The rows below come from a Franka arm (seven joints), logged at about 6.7 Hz.
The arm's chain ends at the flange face. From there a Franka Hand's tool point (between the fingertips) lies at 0.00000 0.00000 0.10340 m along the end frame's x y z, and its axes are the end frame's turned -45 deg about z.
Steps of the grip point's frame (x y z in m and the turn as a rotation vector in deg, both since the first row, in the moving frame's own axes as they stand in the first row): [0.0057, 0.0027, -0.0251, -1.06, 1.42, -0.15]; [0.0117, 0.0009, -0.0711, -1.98, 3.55, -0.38]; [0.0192, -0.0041, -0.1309, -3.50, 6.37, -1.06]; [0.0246, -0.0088, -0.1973, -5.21, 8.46, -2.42]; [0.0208, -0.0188, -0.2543, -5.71, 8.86, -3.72]
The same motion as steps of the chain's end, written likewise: [0.0028, -0.0017, -0.0251, 0.25, 1.75, -0.15]; [0.0019, -0.0056, -0.0708, 1.11, 3.91, -0.38]; [-0.0018, -0.0127, -0.1301, 2.03, 6.98, -1.06]; [-0.0061, -0.0191, -0.1957, 2.30, 9.67, -2.42]; [-0.0169, -0.0234, -0.2526, 2.23, 10.30, -3.72]
